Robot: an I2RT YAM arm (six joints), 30 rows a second.
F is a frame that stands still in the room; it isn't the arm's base.
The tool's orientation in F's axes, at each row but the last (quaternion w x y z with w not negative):
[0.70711 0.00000 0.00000 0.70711]
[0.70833 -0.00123 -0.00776 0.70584]
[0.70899 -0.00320 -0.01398 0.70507]
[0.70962 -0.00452 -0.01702 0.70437]
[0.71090 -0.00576 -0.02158 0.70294]
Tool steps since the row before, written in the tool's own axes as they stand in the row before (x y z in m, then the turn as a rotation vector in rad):
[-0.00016 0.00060 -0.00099 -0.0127 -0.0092 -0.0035]
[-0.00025 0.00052 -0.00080 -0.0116 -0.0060 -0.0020]
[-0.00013 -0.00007 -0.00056 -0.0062 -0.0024 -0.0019]
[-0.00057 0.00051 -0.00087 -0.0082 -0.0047 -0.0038]
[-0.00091 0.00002 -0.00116 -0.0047 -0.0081 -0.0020]
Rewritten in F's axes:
[-0.00060 -0.00016 -0.00099 0.0092 -0.0127 -0.0035]
[-0.00051 -0.00024 -0.00081 0.0060 -0.0116 -0.0020]
[0.00008 -0.00012 -0.00056 0.0024 -0.0062 -0.0019]
[-0.00049 -0.00055 -0.00090 0.0048 -0.0082 -0.0038]
[0.00002 -0.00088 -0.00118 0.0081 -0.0047 -0.0018]

